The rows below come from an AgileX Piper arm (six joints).
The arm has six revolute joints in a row. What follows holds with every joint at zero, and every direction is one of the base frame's.
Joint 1 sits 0.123 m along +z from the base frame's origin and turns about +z.
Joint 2 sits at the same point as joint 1 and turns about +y.
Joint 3 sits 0.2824 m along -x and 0.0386 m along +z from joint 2 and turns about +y.
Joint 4 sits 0.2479 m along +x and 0.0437 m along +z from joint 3 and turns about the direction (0.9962, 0, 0.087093).
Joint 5 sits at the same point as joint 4 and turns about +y.
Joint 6 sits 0.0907 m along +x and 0.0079 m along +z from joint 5 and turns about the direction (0.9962, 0, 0.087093).
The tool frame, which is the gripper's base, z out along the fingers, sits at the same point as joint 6; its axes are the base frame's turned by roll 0, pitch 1.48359 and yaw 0 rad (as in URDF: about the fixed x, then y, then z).
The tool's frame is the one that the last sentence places.
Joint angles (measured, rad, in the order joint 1, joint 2, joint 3, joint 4, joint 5, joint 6), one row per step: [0.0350 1.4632 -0.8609 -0.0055 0.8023 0.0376]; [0.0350 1.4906 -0.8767 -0.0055 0.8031 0.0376]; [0.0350 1.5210 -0.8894 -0.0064 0.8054 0.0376]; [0.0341 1.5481 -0.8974 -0.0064 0.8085 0.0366]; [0.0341 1.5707 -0.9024 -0.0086 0.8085 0.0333]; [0.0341 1.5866 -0.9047 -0.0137 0.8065 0.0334]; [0.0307 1.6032 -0.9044 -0.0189 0.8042 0.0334]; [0.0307 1.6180 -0.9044 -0.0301 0.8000 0.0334]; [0.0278 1.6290 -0.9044 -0.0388 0.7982 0.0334]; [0.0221 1.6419 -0.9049 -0.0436 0.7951 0.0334]
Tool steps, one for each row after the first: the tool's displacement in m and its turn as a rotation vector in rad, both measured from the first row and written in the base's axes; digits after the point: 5 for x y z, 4 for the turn. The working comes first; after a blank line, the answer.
Tool pose at each row, in the base's axes (x y z in m, rotation vector in rad; the steps are taken from these numbers as rounded here): [0.25974 0.00873 0.21533 -0.0010 2.8882 0.0069]; [0.26521 0.00893 0.21208 -0.0011 2.9006 0.0063]; [0.27015 0.00904 0.20704 -0.0019 2.9205 0.0043]; [0.27370 0.00892 0.20155 -0.0021 2.9427 0.0029]; [0.27646 0.00886 0.19653 -0.0091 2.9603 -0.0009]; [0.27827 0.00859 0.19270 -0.0139 2.9717 -0.0074]; [0.27958 0.00735 0.18804 -0.0140 2.9861 -0.0144]; [0.28092 0.00666 0.18396 -0.0250 2.9963 -0.0277]; [0.28178 0.00530 0.18090 -0.0295 3.0052 -0.0383]; [0.28294 0.00342 0.17742 -0.0260 3.0144 -0.0445]

[0.00547 0.00020 -0.00325 -0.0004 0.0124 0.0000]; [0.01041 0.00031 -0.00829 -0.0019 0.0323 0.0004]; [0.01396 0.00019 -0.01378 -0.0029 0.0545 0.0005]; [0.01672 0.00013 -0.01880 -0.0060 0.0721 0.0049]; [0.01853 -0.00014 -0.02263 -0.0108 0.0835 0.0075]; [0.01984 -0.00138 -0.02729 -0.0154 0.0979 0.0070]; [0.02118 -0.00207 -0.03137 -0.0251 0.1083 0.0132]; [0.02204 -0.00343 -0.03443 -0.0324 0.1173 0.0152]; [0.02320 -0.00531 -0.03791 -0.0361 0.1266 0.0124]
